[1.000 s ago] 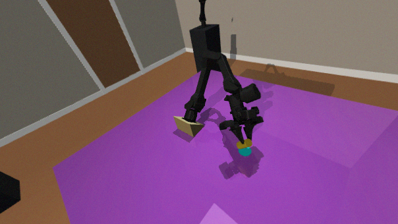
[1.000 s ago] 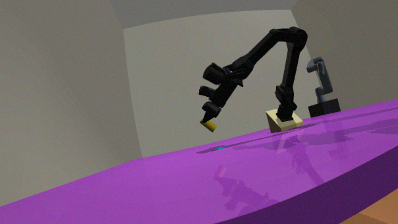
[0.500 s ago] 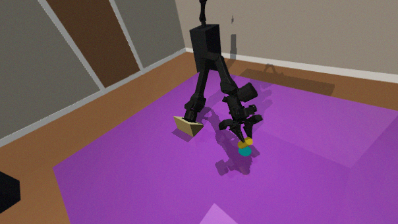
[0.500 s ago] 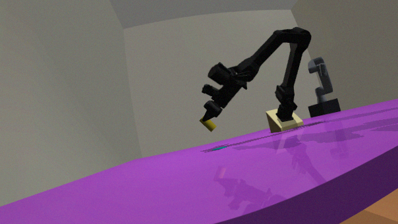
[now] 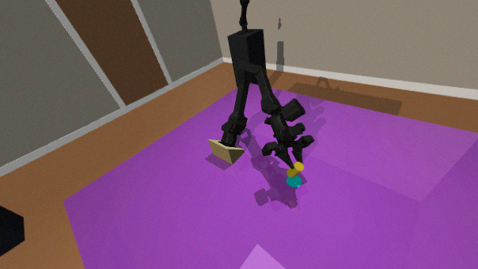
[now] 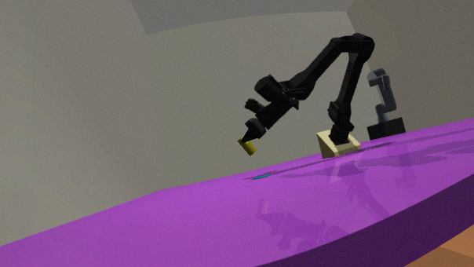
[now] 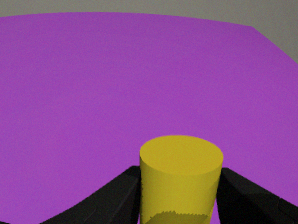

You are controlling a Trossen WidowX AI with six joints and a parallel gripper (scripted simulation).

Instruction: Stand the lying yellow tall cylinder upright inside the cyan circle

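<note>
The cyan circle lies 30 mm behind my gripper tip, 30 mm to the left of it and 130 mm below it. From my gripper tip the other things lie so: yellow cylinder (10 mm behind, 20 mm below).
</note>
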